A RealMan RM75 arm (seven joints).
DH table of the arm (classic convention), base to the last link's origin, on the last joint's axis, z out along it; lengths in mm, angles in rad. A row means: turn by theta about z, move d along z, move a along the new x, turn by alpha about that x. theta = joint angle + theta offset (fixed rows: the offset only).
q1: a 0  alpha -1.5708  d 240.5  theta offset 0
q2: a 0  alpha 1.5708  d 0  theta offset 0
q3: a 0  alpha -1.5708  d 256  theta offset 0
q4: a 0  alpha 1.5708  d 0  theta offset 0
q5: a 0  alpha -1.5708  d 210  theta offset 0
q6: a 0  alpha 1.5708  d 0  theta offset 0
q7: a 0  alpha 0  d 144  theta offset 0
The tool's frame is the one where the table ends.
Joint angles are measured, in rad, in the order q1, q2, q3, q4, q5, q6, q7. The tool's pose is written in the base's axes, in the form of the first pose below.
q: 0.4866, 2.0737, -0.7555, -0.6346, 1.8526, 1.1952, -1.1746
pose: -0.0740, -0.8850, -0.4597, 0.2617; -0.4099, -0.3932, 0.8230, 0.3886; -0.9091, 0.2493, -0.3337, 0.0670; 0, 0, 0, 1
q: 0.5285, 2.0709, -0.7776, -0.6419, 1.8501, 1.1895, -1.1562
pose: -0.0516, -0.8673, -0.4951, 0.2428; -0.4305, -0.4280, 0.7946, 0.4000; -0.9011, 0.2541, -0.3513, 0.0651; 0, 0, 0, 1
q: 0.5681, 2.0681, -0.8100, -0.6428, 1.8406, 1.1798, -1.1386
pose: -0.0210, -0.8531, -0.5214, 0.2249; -0.4617, -0.4543, 0.7619, 0.4094; -0.8868, 0.2567, -0.3843, 0.0591; 0, 0, 0, 1
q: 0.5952, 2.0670, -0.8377, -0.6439, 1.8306, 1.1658, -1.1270
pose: 0.0061, -0.8466, -0.5322, 0.2128; -0.4841, -0.4682, 0.7392, 0.4156; -0.8750, 0.2532, -0.4127, 0.0534; 0, 0, 0, 1
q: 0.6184, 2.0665, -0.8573, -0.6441, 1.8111, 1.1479, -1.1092
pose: 0.0271, -0.8467, -0.5313, 0.2040; -0.5062, -0.4700, 0.7231, 0.4207; -0.8620, 0.2494, -0.4414, 0.0479; 0, 0, 0, 1
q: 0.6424, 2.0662, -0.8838, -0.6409, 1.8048, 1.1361, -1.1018
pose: 0.0519, -0.8408, -0.5389, 0.1934; -0.5248, -0.4821, 0.7015, 0.4251; -0.8496, 0.2464, -0.4663, 0.0417; 0, 0, 0, 1
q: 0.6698, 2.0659, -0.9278, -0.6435, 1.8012, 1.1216, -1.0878
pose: 0.0870, -0.8308, -0.5497, 0.1789; -0.5491, -0.5004, 0.6695, 0.4294; -0.8312, 0.2436, -0.4997, 0.0336; 0, 0, 0, 1
